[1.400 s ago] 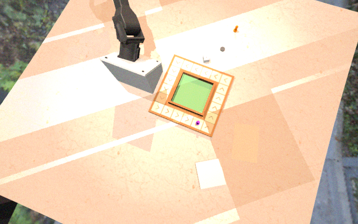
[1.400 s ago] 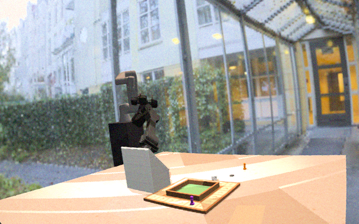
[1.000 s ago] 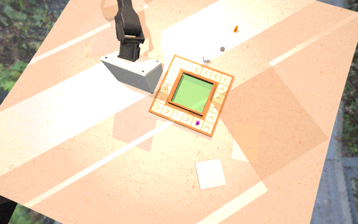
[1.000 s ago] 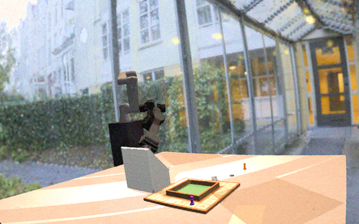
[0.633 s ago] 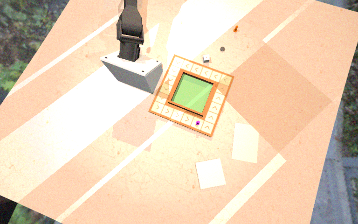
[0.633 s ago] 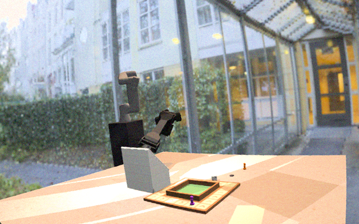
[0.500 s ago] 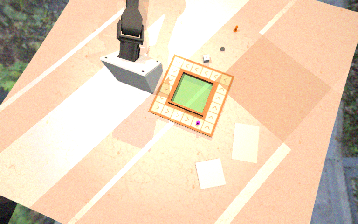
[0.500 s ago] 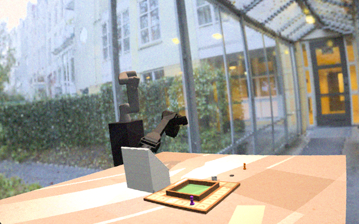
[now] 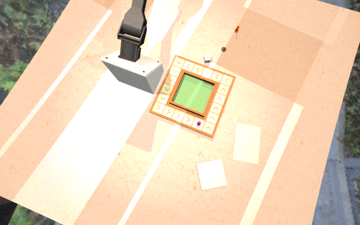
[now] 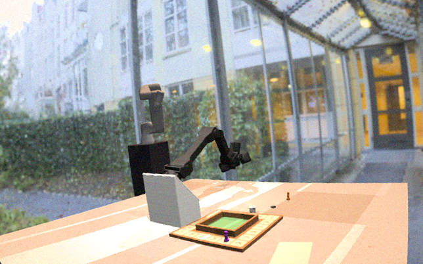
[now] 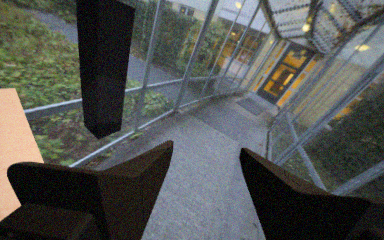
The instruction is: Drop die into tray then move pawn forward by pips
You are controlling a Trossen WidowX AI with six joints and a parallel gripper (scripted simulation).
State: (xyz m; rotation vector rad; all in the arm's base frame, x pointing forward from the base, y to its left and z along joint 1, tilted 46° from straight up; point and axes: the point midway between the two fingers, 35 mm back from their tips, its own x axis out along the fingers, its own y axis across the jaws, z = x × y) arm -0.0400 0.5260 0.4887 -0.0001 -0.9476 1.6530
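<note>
My gripper tip is now 54 cm to the left of the dark disc, 41 cm short of it and 9 cm above it. The rest, counted from my gripper tip: green tray 79 cm to the right, 32 cm ahead, 9 cm below; then orange pawn 44 cm ahead, 43 cm to the right, 8 cm below; then white die 61 cm to the right, 34 cm ahead, 8 cm below.
</note>
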